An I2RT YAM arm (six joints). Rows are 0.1 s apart.
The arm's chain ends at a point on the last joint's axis. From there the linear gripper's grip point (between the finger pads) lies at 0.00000 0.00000 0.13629 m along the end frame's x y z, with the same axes.
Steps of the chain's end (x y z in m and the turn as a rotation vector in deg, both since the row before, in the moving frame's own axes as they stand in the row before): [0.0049 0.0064 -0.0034 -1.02 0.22 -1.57]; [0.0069 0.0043 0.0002 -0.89 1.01 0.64]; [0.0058 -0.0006 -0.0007 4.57 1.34 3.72]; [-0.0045 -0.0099 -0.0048 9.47 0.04 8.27]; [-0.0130 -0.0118 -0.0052 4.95 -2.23 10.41]
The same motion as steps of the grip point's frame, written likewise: [0.0055 0.0088 -0.0034 -1.02 0.22 -1.57]; [0.0093 0.0064 0.0002 -0.89 1.01 0.64]; [0.0093 -0.0113 -0.0012 4.57 1.34 3.72]; [-0.0028 -0.0322 -0.0067 9.47 0.04 8.27]; [-0.0172 -0.0240 -0.0058 4.95 -2.23 10.41]
